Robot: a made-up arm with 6 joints.
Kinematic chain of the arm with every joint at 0, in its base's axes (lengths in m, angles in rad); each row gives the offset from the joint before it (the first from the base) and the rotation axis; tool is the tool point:
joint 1: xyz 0 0 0.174 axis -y
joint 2: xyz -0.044 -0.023 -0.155 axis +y
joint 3: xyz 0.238 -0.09 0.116 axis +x
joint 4: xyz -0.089 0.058 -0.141 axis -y
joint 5: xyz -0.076 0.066 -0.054 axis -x
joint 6: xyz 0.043 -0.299 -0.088 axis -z
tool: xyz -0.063 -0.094 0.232
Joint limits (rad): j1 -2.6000..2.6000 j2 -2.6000..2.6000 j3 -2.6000..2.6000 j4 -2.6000..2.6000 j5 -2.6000..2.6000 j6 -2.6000..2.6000
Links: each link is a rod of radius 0.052 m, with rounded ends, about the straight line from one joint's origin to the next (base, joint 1, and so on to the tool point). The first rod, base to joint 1, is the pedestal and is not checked.
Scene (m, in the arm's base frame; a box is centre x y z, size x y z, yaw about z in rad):
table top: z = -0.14
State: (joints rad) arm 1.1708 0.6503 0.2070 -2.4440 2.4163 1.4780
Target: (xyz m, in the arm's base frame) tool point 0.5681 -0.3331 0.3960
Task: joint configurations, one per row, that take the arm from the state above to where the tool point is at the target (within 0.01 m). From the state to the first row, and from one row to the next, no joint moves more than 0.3 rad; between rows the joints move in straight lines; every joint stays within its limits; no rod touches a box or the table.
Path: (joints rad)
1: 1.2803 0.6555 -0.0876 -2.4752 2.2450 1.3083
2: 1.3899 0.6606 -0.3823 -2.5064 2.0737 1.1386
3: 1.4994 0.6658 -0.6769 -2.5376 1.9024 0.9689
4: 1.6089 0.6710 -0.9716 -2.5688 1.7311 0.7992
5: 1.7184 0.6761 -1.2662 -2.6000 1.5598 0.6296

